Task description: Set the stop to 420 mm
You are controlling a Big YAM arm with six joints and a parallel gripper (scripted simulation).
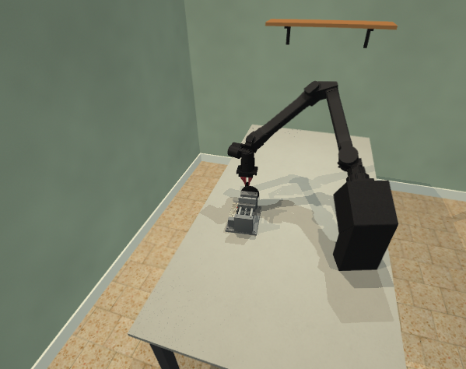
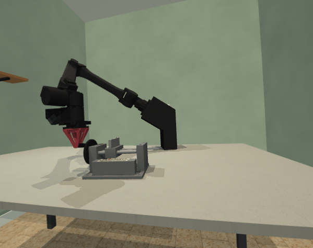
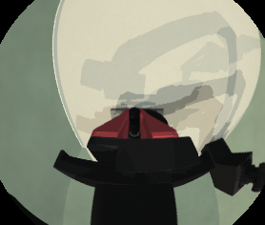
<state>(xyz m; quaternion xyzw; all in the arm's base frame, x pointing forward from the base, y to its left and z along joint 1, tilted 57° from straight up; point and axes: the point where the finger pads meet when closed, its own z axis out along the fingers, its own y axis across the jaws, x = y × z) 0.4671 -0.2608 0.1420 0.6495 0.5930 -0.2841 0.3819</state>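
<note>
The sliding stop block is 10 mm ahead of my hand, 140 mm to the left of it and 10 mm below it.
</note>
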